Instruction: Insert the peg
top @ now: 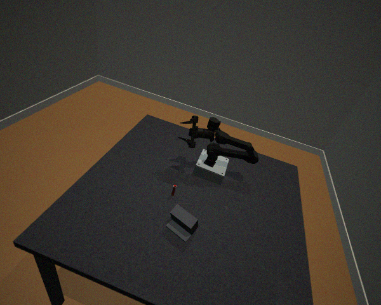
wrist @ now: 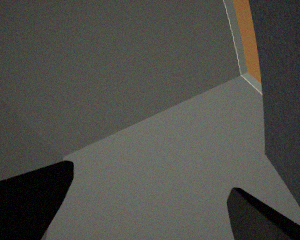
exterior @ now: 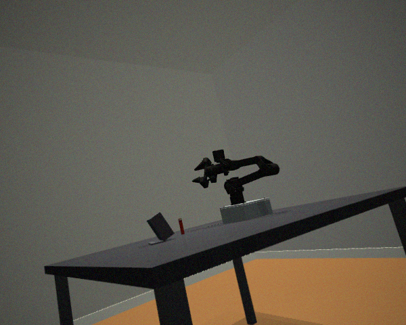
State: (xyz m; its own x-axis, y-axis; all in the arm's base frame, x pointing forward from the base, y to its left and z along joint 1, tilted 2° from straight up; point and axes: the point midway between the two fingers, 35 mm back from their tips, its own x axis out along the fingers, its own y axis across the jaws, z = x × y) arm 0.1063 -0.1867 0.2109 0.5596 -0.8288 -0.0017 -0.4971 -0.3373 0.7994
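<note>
Now: gripper tip 19 cm short of the red square peg, 12 cm to the right of it and 25 cm above it. The rest, counted from my gripper tip: flat foot plate (37 cm ahead, 27 cm to the left, 30 cm below); sloped panel (35 cm ahead, 27 cm to the left, 24 cm below).
</note>
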